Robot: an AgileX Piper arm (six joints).
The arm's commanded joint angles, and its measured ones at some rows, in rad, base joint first. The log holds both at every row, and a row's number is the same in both.
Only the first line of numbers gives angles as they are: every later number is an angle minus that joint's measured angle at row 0.
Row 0, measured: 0.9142 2.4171 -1.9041 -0.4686 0.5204 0.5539
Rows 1 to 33, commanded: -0.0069 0.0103 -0.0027 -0.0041 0.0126 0.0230; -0.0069 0.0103 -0.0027 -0.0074 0.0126 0.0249; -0.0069 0.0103 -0.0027 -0.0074 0.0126 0.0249; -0.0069 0.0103 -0.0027 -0.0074 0.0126 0.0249; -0.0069 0.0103 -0.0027 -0.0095 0.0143 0.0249; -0.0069 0.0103 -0.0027 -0.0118 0.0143 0.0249; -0.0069 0.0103 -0.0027 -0.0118 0.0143 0.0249; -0.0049 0.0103 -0.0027 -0.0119 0.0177 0.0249; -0.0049 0.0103 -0.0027 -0.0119 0.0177 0.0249; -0.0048 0.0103 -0.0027 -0.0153 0.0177 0.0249; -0.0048 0.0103 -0.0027 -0.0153 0.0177 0.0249; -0.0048 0.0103 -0.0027 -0.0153 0.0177 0.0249; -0.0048 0.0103 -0.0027 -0.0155 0.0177 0.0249; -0.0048 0.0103 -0.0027 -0.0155 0.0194 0.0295; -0.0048 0.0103 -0.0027 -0.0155 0.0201 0.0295; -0.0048 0.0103 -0.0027 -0.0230 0.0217 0.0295; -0.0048 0.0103 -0.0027 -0.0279 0.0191 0.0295; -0.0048 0.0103 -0.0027 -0.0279 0.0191 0.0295; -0.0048 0.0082 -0.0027 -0.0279 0.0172 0.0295; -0.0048 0.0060 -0.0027 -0.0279 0.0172 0.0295; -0.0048 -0.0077 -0.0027 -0.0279 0.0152 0.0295; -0.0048 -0.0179 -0.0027 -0.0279 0.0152 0.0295; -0.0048 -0.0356 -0.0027 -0.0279 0.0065 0.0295; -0.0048 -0.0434 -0.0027 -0.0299 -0.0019 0.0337; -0.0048 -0.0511 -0.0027 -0.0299 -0.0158 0.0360; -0.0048 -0.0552 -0.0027 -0.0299 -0.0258 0.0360; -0.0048 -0.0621 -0.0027 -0.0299 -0.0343 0.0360; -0.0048 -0.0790 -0.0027 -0.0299 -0.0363 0.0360; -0.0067 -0.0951 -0.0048 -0.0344 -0.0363 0.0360; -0.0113 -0.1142 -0.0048 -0.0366 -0.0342 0.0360; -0.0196 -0.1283 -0.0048 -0.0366 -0.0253 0.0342; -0.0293 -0.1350 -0.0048 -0.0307 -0.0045 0.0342; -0.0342 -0.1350 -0.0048 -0.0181 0.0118 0.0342
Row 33, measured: -0.0062 -0.1062 0.0000 -0.0213 -0.0244 0.0308
